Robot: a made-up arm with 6 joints.
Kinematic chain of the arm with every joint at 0, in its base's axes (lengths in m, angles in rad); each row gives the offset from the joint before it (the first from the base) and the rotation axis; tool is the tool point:
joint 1: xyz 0 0 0.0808 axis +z
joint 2: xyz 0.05 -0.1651 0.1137 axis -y
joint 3: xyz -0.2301 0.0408 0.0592 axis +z
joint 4: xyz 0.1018 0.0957 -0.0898 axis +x
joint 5: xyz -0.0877 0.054 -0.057 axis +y
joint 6: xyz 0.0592 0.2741 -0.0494 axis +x
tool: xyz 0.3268 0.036 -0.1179
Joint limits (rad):
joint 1: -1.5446..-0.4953
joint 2: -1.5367..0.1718
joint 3: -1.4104..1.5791
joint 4: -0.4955..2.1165
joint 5: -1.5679..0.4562
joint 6: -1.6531..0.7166
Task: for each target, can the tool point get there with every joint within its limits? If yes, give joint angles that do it. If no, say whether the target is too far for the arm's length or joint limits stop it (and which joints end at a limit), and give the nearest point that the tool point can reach.
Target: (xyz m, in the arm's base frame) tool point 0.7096 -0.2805 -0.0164
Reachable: no: joint limits stop it (at a limit: joint 1, joint 2, joint 5, joint 6) | nearest point 0.4986 -0.2170 0.0725 | short by 0.238 m
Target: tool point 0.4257 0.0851 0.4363
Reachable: yes | joints -1.3350 -1.3272 0.8630 0.7273 -0.1398 -1.0433
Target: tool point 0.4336 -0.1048 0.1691
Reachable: yes | joints -1.0792 -1.0010 0.1050 0.7202 -0.4251 0.2093
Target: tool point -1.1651 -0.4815 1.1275
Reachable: no: too far | nearest point -0.5202 -0.2581 0.6469 | short by 0.835 m
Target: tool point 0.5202 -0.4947 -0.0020
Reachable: no: joint limits stop it (at a limit: joint 1, joint 2, joint 5, joint 6) | nearest point 0.3986 -0.4190 0.0550 | short by 0.154 m
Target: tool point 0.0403 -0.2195 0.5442
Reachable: yes | joints -1.3690 -0.0935 -0.4156 0.5149 -1.2799 -0.2284
